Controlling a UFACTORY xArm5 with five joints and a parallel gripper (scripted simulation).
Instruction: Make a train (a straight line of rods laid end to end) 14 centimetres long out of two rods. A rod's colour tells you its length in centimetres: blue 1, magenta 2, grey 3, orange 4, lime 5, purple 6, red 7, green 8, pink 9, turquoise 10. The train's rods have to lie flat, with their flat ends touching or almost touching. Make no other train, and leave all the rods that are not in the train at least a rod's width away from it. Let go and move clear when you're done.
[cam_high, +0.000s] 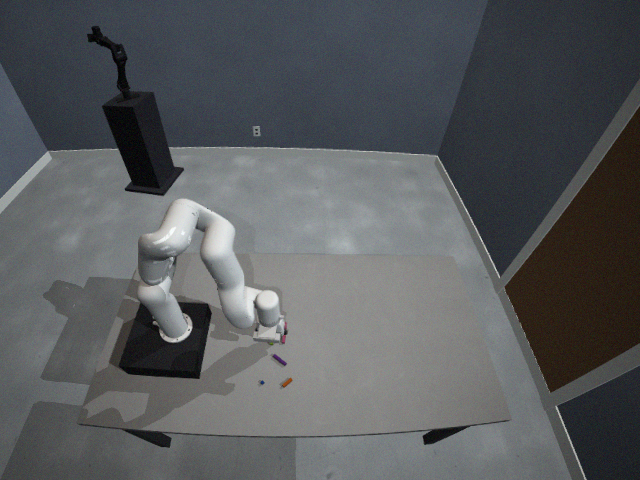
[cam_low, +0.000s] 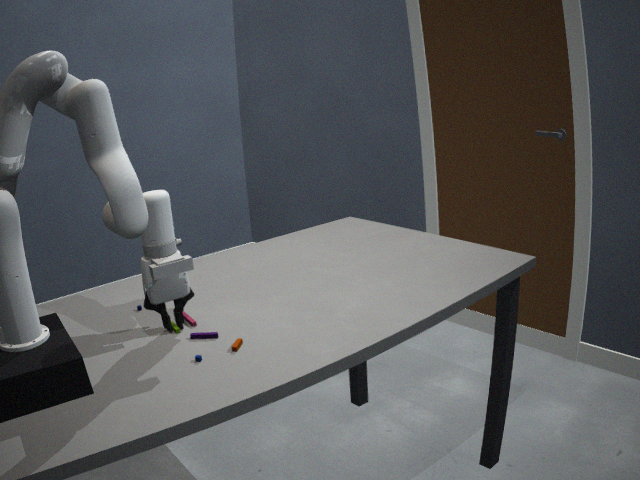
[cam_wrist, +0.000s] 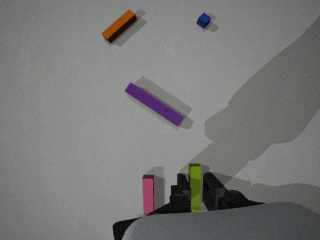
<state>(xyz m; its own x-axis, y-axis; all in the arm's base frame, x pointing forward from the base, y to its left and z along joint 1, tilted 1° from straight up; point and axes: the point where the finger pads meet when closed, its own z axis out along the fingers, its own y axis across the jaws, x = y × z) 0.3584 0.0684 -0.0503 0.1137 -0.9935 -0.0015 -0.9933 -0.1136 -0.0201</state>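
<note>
The lime rod lies 20 mm below my hand. The rest, counted from my hand: orange rod: 160 mm to the right, 90 mm ahead, 20 mm below; then purple rod: 80 mm to the right, 50 mm ahead, 20 mm below; then pink rod: 40 mm to the left, 40 mm ahead, 20 mm below.
</note>
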